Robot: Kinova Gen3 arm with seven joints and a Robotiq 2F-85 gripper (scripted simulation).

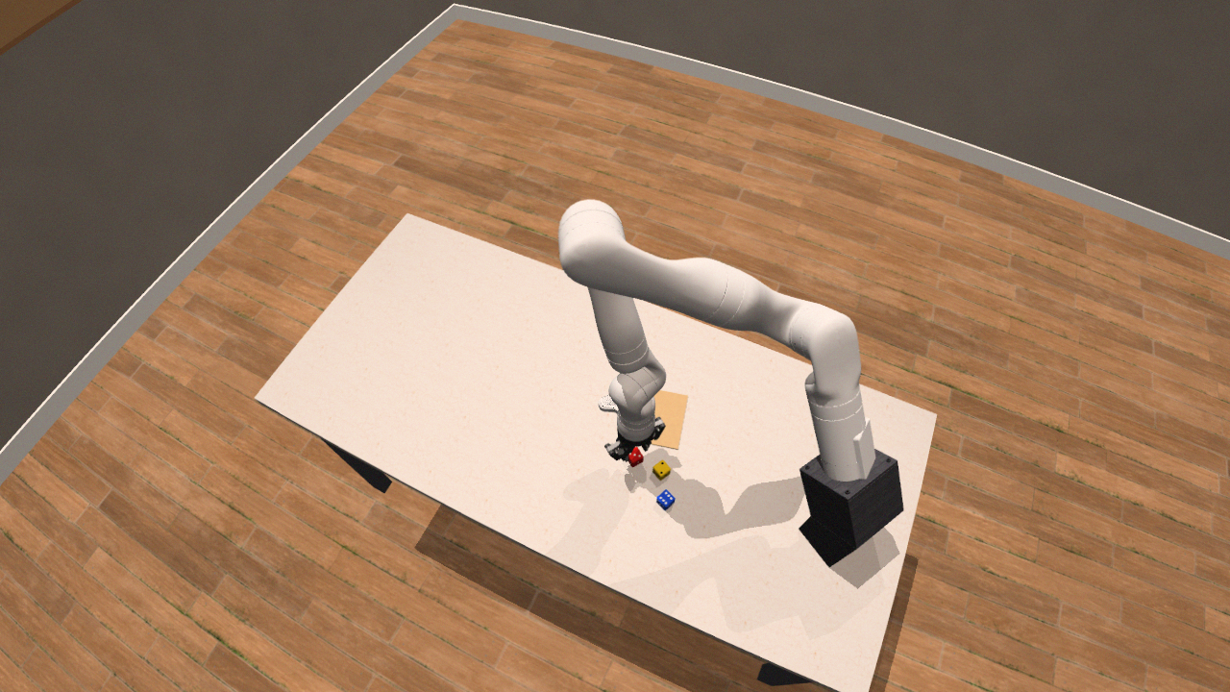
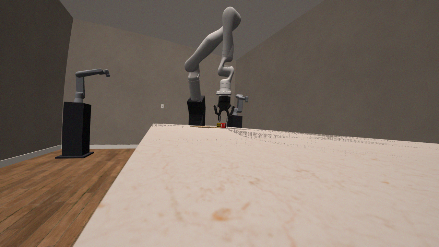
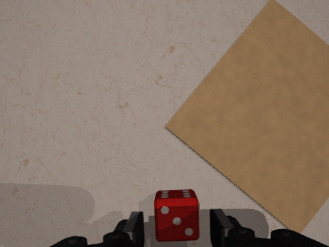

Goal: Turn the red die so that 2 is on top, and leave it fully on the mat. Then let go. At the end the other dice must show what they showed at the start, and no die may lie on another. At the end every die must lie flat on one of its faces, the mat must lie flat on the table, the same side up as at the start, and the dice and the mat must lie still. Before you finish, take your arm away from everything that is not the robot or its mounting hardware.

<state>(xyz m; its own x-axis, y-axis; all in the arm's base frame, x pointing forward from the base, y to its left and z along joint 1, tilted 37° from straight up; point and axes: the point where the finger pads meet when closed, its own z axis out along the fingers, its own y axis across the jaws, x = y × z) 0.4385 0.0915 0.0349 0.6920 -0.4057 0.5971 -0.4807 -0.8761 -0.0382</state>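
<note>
Right now the red die is 4 cm below my hand. Round my hand: blue die: 10 cm behind, 6 cm to the left, 4 cm below; then yellow die: 7 cm behind, 4 cm below; then tan mat: 12 cm to the right, 5 cm below.
</note>
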